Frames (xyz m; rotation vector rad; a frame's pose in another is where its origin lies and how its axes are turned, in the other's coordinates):
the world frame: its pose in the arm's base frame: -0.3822 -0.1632 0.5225 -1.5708 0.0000 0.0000
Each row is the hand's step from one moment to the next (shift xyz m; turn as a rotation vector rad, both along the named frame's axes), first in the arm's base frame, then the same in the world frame.
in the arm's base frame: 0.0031 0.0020 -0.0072 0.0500 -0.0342 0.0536
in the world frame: 0.0031 0.0072 0.0020 0.0500 -0.0536 -0.0342
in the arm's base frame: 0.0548 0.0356 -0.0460 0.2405 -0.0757 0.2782
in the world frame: 0.0548 0.0460 0.0356 0.2405 -0.2782 -0.0757
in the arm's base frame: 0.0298 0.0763 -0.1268 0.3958 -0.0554 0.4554
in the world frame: 0.0298 0.1268 0.0763 0.3958 -0.4554 -0.0554
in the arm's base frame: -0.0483 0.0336 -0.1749 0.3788 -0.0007 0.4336
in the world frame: -0.0483 0.1749 0.0336 0.3788 -0.4336 -0.0007
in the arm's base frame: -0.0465 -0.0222 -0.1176 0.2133 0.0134 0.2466
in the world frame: -0.0465 0.1176 -0.0222 0.2133 -0.2466 0.0134
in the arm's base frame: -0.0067 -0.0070 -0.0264 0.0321 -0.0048 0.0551
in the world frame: -0.0067 0.0264 -0.0070 0.0321 -0.0551 -0.0048
